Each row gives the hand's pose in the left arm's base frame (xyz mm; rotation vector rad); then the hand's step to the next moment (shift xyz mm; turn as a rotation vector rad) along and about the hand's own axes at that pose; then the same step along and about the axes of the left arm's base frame.
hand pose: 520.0 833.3 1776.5 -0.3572 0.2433 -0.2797
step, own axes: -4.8 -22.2 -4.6 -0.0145 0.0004 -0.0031
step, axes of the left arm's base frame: -10.8 -19.9 5.0 -0.0143 0.0039 -0.0003
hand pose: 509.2 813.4 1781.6 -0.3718 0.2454 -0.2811
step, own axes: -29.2 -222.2 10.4 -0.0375 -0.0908 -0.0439
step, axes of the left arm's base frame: -74.0 -186.1 101.1 -0.0678 -0.0835 0.0025
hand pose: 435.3 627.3 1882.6 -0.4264 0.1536 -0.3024
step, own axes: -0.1 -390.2 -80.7 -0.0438 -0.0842 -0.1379
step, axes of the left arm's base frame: -116.7 -369.1 94.5 -0.0917 -0.1118 -0.0844
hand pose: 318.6 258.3 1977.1 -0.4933 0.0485 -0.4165
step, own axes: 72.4 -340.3 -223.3 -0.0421 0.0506 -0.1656
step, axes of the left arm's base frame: -94.1 -401.2 -33.2 -0.0434 -0.0172 -0.1720
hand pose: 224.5 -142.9 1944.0 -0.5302 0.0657 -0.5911
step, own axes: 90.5 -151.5 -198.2 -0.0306 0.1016 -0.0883
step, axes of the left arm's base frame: -43.7 -246.4 -88.4 0.0084 0.0476 -0.1293
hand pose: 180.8 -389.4 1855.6 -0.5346 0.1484 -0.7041
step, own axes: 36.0 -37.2 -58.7 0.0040 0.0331 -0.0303
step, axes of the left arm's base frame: -12.1 -71.5 -29.4 0.0129 0.0058 -0.0428
